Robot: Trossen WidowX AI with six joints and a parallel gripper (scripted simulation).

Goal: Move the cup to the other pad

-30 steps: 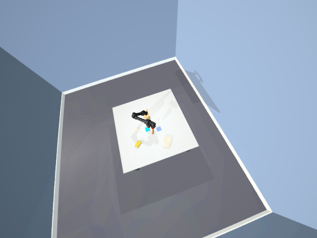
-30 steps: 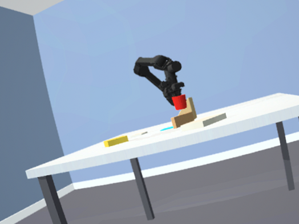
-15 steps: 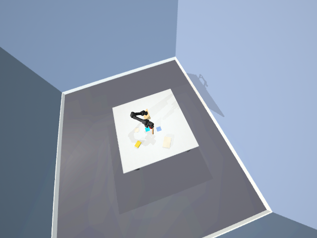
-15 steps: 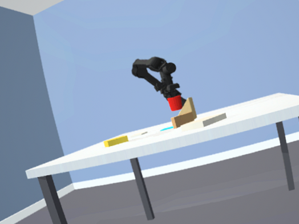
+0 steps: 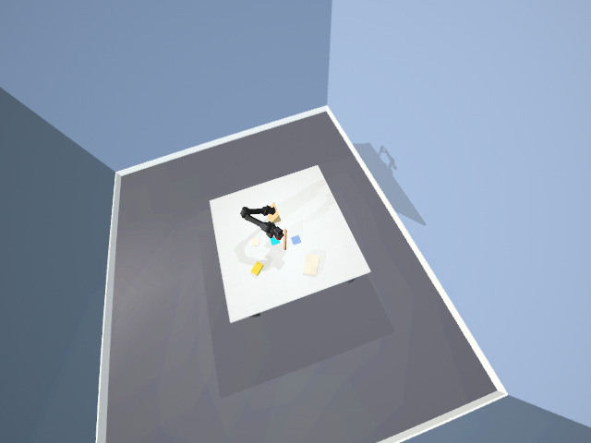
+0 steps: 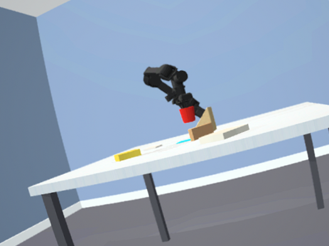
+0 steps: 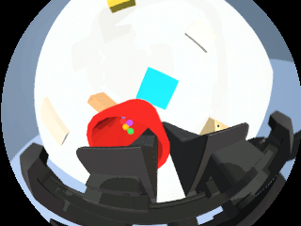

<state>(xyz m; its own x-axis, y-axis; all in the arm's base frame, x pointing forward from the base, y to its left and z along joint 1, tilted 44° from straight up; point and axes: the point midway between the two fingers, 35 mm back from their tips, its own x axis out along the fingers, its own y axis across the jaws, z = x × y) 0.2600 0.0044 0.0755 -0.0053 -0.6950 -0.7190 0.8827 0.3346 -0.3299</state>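
Now: gripper tip 4 cm to the left of the cyan pad and 13 cm above it. From my gripper tip the other things lie so: yellow block: 21 cm ahead, 27 cm to the right, 11 cm below; thin wooden bar: 4 cm ahead, 6 cm to the left, 11 cm below.
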